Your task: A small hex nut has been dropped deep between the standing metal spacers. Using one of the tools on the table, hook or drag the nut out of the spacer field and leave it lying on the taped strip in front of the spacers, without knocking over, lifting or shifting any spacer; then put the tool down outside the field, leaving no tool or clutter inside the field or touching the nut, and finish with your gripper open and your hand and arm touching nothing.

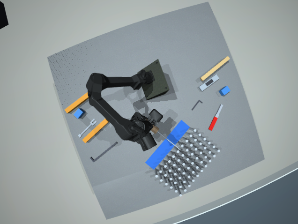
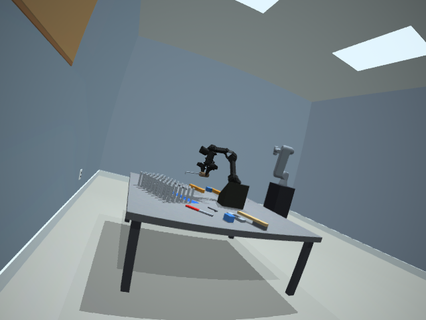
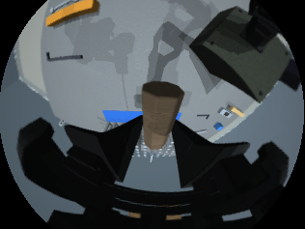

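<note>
My gripper tip is now 19 cm above the blue taped strip, 18 cm short of it and 6 cm to the right of it. The rest, counted from my gripper tip: wooden-handled screwdriver: 9 cm ahead, 5 cm to the left; then wrench: 43 cm to the right, 19 cm below, 13 cm behind; then red-handled tool: 45 cm to the left, 18 cm below, 13 cm ahead.
</note>
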